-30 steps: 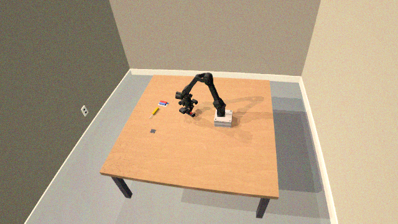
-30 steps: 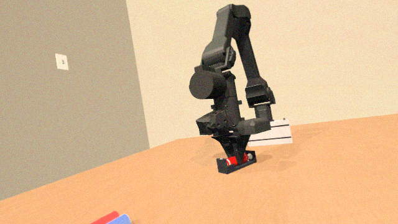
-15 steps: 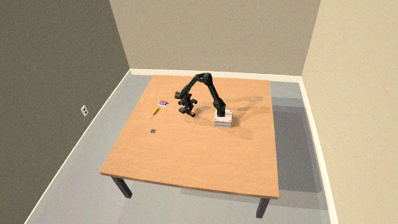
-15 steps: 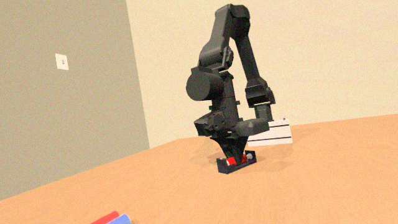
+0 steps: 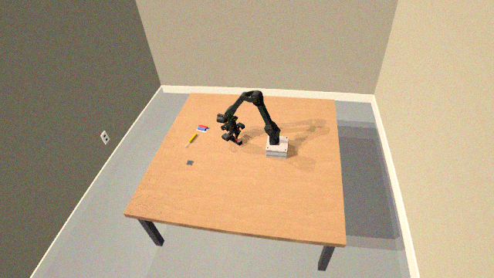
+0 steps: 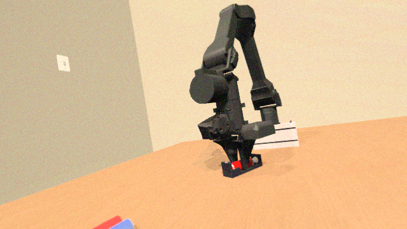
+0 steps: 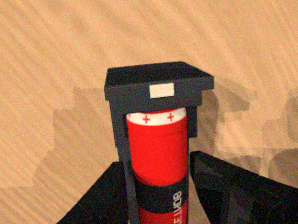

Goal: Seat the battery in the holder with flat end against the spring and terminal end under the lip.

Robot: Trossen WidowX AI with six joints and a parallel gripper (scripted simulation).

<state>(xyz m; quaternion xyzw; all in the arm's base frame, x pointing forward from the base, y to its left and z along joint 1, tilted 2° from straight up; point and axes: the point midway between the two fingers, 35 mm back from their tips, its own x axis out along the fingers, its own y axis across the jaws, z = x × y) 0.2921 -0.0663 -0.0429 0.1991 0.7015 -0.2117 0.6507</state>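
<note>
Right now my gripper tip is 10 mm below the battery. From my gripper tip the other things lie so: yellow screwdriver: 330 mm ahead, 30 mm to the left.
</note>
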